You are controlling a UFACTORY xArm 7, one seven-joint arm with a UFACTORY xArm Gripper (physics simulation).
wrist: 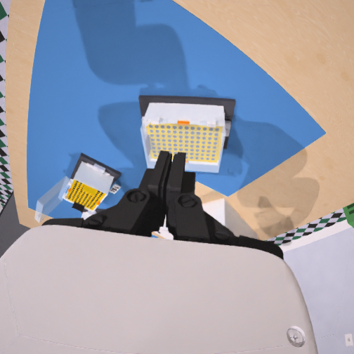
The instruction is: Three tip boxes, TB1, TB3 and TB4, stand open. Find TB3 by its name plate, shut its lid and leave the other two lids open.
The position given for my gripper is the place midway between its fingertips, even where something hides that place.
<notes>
I see my gripper point(172, 170), a tip box point(82, 195), a clear lid point(203, 145), a clear lid point(46, 203) and a blue mat point(88, 70).
</notes>
